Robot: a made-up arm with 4 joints.
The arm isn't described. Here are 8 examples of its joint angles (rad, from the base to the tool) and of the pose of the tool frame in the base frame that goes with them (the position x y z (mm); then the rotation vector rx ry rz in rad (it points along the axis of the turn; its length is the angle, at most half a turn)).
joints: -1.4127 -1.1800 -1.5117 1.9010
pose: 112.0 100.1 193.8 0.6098 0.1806 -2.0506
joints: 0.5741 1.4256 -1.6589 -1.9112
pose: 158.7 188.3 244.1 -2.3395 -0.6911 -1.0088
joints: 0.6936 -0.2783 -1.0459 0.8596
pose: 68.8 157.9 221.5 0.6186 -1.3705 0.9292
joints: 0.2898 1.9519 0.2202 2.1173
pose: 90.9 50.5 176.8 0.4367 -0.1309 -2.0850
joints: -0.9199 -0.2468 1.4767 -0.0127
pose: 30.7 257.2 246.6 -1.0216 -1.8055 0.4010
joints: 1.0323 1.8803 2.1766 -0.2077
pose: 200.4 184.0 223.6 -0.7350 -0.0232 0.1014
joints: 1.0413 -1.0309 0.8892 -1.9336
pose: 54.9 133.7 138.4 -0.8998 -0.6265 -1.6647
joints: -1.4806 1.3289 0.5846 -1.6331
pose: 171.5 180.6 240.4 -1.3879 -1.1962 -0.3534
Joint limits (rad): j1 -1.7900..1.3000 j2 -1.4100..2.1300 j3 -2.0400..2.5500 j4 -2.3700..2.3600
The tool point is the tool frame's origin. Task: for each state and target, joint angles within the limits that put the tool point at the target. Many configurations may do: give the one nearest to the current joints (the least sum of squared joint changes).
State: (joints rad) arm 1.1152 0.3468 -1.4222 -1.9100
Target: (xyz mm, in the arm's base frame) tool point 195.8 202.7 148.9
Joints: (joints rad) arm 1.2422 0.0627 -1.7739 -1.2924
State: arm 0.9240 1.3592 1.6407 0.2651
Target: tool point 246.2 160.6 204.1
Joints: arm 0.7710 1.4787 2.0932 0.6078
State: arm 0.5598 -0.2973 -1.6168 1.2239
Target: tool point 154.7 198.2 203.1
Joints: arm 0.7056 -0.2191 -1.7691 0.3776
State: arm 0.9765 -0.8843 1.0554 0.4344
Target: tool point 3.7 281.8 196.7
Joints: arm 0.1616 -1.2956 1.8831 -0.2290
